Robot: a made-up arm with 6 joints. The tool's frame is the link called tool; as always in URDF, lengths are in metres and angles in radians. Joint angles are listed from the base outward.
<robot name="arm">
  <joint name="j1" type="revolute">
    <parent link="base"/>
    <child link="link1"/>
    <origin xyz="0.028 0.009 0.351" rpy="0 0 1.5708"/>
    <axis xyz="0 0 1"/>
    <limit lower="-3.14" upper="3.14"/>
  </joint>
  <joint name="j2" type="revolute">
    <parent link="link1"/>
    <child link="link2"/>
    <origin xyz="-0.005 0.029 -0.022" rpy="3.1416 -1.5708 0"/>
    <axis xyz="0 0 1"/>
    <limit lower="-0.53" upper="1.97"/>
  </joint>
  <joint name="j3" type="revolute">
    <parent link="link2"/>
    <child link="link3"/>
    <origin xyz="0.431 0.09 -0.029" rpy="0 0 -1.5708"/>
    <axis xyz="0 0 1"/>
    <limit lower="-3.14" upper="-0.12"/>
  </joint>
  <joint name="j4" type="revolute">
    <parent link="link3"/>
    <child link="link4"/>
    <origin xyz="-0.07 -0.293 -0.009" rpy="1.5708 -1.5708 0"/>
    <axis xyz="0 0 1"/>
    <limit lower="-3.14" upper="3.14"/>
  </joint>
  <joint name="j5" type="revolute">
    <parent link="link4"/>
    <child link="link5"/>
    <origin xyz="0.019 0.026 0.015" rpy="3.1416 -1.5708 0"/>
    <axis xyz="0 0 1"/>
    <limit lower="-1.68" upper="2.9"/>
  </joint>
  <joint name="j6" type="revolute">
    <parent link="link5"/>
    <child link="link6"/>
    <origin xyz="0.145 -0.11 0.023" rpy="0 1.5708 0"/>
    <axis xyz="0 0 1"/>
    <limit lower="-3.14" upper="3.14"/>
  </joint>
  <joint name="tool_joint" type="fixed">
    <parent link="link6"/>
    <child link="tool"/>
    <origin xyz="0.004 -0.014 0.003" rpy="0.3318 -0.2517 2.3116"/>
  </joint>
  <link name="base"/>
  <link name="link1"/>
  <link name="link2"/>
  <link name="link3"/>
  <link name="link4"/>
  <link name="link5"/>
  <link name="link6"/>
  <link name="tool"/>
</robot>
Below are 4 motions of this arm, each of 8 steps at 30 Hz.
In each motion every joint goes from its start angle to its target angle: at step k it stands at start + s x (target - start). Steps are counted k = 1, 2, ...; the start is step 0. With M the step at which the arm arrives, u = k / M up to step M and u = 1 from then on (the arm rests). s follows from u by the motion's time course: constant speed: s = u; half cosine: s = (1 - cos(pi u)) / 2; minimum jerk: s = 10 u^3 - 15 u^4 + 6 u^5.
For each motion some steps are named. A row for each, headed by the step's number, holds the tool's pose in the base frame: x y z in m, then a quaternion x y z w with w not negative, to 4 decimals.
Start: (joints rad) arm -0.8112 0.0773 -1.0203 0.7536 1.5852 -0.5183
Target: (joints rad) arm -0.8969 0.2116 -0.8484 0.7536 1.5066 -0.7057
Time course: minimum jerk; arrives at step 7
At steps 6, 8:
6: 0.3506 -0.2813 0.3918 -0.5591 -0.7515 -0.2649 0.2291
8: 0.3493 -0.2814 0.3892 -0.5591 -0.7509 -0.2659 0.2301

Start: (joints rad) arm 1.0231 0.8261 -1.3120 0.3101 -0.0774 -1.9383
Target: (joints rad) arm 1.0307 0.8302 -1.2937 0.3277 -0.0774 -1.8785
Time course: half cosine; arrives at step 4
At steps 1, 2, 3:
1: 0.4506 0.6380 0.2636 -0.7060 0.5330 0.0189 0.4659
2: 0.4489 0.6371 0.2601 -0.7000 0.5440 0.0199 0.4622
3: 0.4473 0.6362 0.2565 -0.6939 0.5549 0.0207 0.4584

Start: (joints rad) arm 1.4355 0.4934 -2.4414 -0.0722 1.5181 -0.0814
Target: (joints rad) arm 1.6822 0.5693 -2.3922 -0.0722 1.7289 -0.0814
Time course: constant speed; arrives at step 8
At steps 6, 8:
6: 0.0073 0.7000 0.7016 -0.4063 0.8784 -0.0230 0.2504
8: -0.0350 0.6980 0.6752 -0.4417 0.8638 -0.0536 0.2363

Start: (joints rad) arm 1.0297 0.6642 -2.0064 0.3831 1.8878 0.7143
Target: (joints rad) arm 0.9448 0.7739 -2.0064 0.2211 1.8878 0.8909
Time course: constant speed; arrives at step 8
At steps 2, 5, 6, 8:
2: 0.3501 0.5869 0.4485 -0.1718 -0.8899 0.3903 0.1621
5: 0.3768 0.5733 0.4161 -0.2187 -0.8660 0.4256 0.1455
6: 0.3855 0.5683 0.4054 -0.2338 -0.8573 0.4369 0.1397
8: 0.4024 0.5575 0.3842 -0.2633 -0.8389 0.4590 0.1276

